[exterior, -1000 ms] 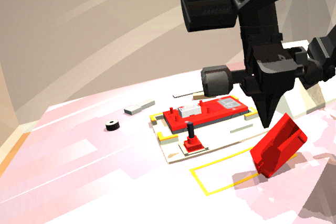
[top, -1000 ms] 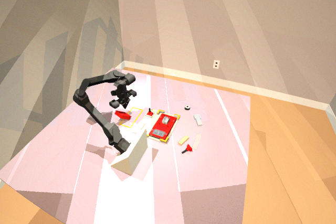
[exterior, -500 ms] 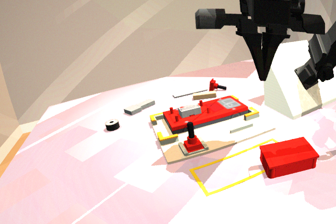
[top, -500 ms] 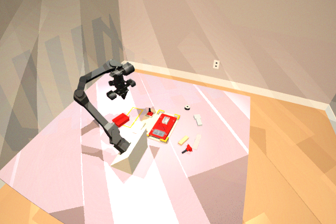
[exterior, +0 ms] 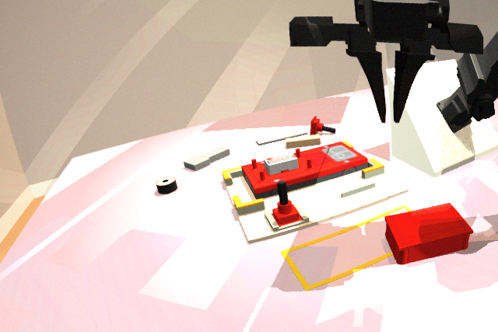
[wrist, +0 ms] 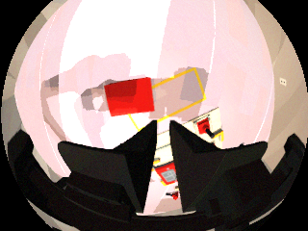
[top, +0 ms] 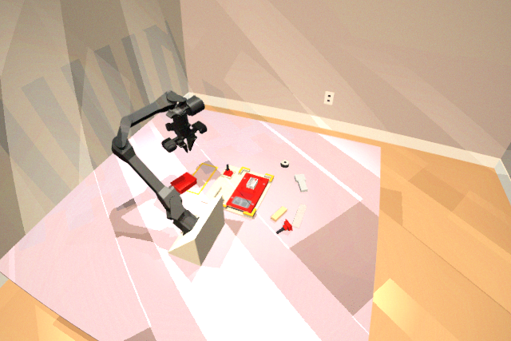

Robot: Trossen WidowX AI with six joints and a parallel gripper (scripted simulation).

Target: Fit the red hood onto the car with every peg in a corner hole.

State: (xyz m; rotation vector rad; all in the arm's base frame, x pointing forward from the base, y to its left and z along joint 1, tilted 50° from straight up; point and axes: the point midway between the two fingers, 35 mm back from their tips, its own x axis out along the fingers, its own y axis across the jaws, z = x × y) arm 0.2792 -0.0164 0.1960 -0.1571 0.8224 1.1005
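Right now my gripper tip is 5 cm past the red hood, 2 cm to the right of it and 14 cm above it. Also, from my gripper tip: engine block 2 cm ahead, 26 cm to the right, 13 cm below; then black wheel 21 cm ahead, 38 cm to the right, 14 cm below; then wooden strip 9 cm behind, 41 cm to the right, 15 cm below.
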